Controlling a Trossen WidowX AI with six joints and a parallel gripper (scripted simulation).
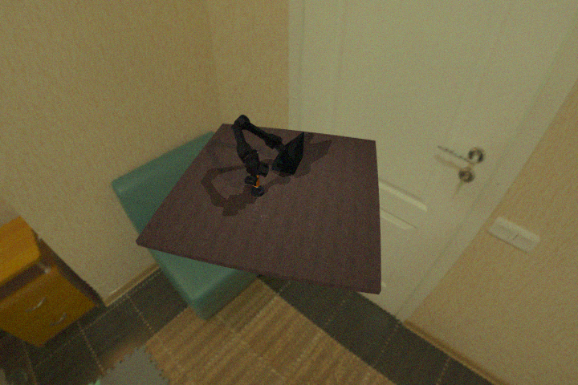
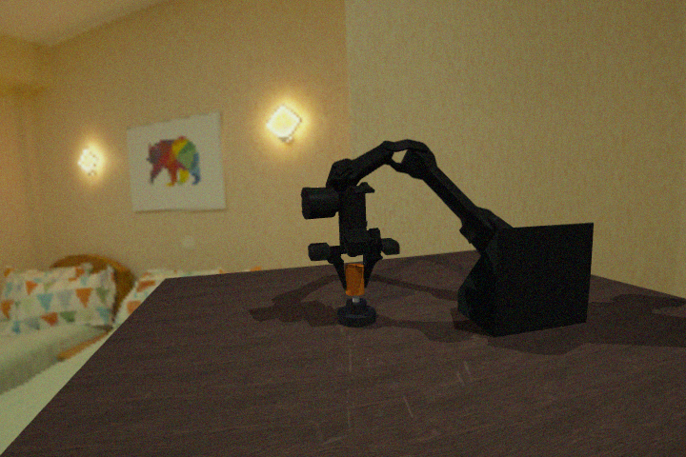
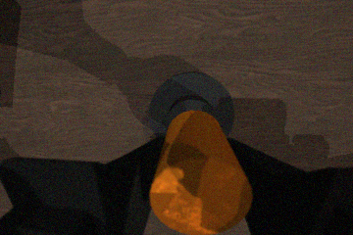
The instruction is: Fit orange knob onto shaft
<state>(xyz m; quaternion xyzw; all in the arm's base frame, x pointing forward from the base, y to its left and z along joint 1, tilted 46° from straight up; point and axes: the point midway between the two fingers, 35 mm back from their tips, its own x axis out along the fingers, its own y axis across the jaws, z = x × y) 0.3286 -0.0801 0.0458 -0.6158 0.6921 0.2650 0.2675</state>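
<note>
Now: gripper tip 4 cm above the round pedestal. Also, from my gripper tip: orange knob (3 cm above).
</note>
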